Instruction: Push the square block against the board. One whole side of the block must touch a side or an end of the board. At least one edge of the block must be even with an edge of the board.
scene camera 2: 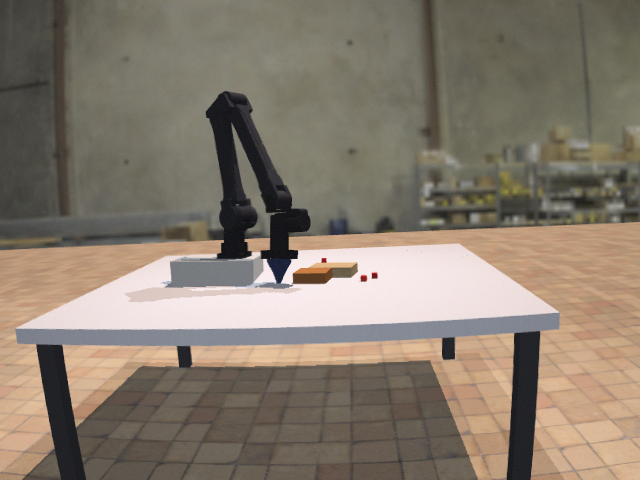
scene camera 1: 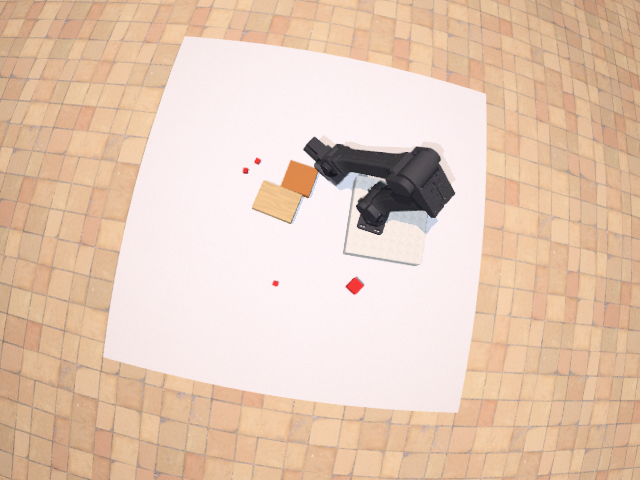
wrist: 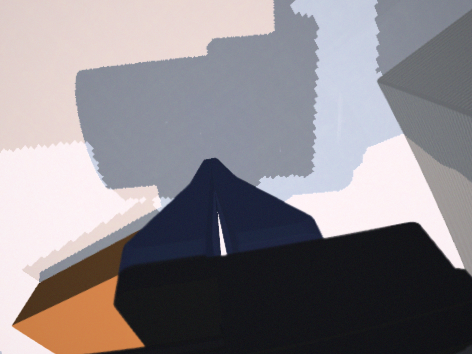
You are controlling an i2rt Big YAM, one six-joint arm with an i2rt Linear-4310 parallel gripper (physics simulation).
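Frame: origin at the arm's base, x right, y down, z ahead, level; centimetres.
Where they show: gripper, between the fingertips: (scene camera 2: 278,283) (wrist: 211,169); arm's base, origin of its link: (scene camera 2: 234,257) (scene camera 1: 373,214).
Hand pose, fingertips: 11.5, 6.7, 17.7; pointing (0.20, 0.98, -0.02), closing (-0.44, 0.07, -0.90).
Things, the pixels of their top centre, and the offset from my fingertips, as dx, dy, dz.
- square orange block, centre of its top: (wrist: 137,345) (scene camera 2: 312,270) (scene camera 1: 299,177) -6.1, -2.8, +9.3
- light wooden board, centre of its top: (scene camera 2: 333,264) (scene camera 1: 276,200) -16.2, -2.8, +14.0
- small red cube, centre of its top: (scene camera 1: 275,283) -42.2, -1.2, +6.0
The square orange block (scene camera 1: 299,178) (scene camera 2: 311,275) (wrist: 80,320) lies flat against a long side of the light wooden board (scene camera 1: 277,202) (scene camera 2: 345,267). In scene camera 1 its lower side runs along the board's upper side, with no clear gap. The block's right corner sticks out a little past the board's upper right corner, so those edges are not even. My gripper (scene camera 2: 279,282) (wrist: 211,169) is shut and empty, its tips low near the table, between the block and the robot's base, apart from the block. In scene camera 1 the arm hides the fingertips.
The pale base box (scene camera 1: 385,253) (scene camera 2: 214,272) (wrist: 430,120) stands close on the gripper's other side. Two small red cubes (scene camera 1: 257,161) (scene camera 1: 245,170) lie beyond the block and board. Another small red cube (scene camera 1: 275,283) and a larger one (scene camera 1: 355,285) lie farther down in scene camera 1.
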